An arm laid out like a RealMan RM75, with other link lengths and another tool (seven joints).
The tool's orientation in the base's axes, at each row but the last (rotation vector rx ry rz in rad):
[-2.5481, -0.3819, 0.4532]
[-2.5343, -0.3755, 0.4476]
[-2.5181, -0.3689, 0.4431]
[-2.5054, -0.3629, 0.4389]
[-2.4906, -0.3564, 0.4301]
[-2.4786, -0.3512, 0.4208]
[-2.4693, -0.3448, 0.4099]
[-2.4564, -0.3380, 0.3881]
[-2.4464, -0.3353, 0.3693]
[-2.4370, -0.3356, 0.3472]
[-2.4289, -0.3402, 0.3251]
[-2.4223, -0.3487, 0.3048]
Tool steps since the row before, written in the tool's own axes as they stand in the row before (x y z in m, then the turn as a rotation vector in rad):
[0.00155, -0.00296, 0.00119, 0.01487, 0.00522, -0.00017]
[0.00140, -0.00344, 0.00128, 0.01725, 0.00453, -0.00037]
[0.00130, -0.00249, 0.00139, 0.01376, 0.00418, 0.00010]
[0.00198, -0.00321, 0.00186, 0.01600, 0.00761, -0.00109]
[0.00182, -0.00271, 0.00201, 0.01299, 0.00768, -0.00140]
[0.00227, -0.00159, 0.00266, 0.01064, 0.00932, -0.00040]
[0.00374, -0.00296, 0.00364, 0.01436, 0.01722, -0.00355]
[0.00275, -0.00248, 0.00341, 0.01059, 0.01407, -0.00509]
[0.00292, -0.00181, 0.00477, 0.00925, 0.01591, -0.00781]
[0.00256, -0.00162, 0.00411, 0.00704, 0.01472, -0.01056]
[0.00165, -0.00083, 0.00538, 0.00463, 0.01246, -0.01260]
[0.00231, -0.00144, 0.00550, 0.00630, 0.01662, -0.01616]
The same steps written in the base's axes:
[0.00041, 0.00351, 0.00025, 0.01444, 0.00085, -0.00625]
[0.00018, 0.00389, 0.00053, 0.01656, 0.00216, -0.00628]
[0.00023, 0.00313, -0.00001, 0.01315, 0.00145, -0.00564]
[0.00057, 0.00417, -0.00008, 0.01620, -0.00111, -0.00718]
[0.00048, 0.00378, -0.00039, 0.01358, -0.00235, -0.00631]
[0.00084, 0.00339, -0.00160, 0.01130, -0.00393, -0.00755]
[0.00166, 0.00548, -0.00179, 0.01705, -0.01052, -0.01068]
[0.00097, 0.00467, -0.00161, 0.01365, -0.01015, -0.00683]
[0.00081, 0.00498, -0.00302, 0.01360, -0.01351, -0.00567]
[0.00079, 0.00438, -0.00250, 0.01227, -0.01487, -0.00248]
[-0.00029, 0.00425, -0.00377, 0.01030, -0.01512, 0.00086]
[0.00025, 0.00503, -0.00351, 0.01365, -0.01976, 0.00064]

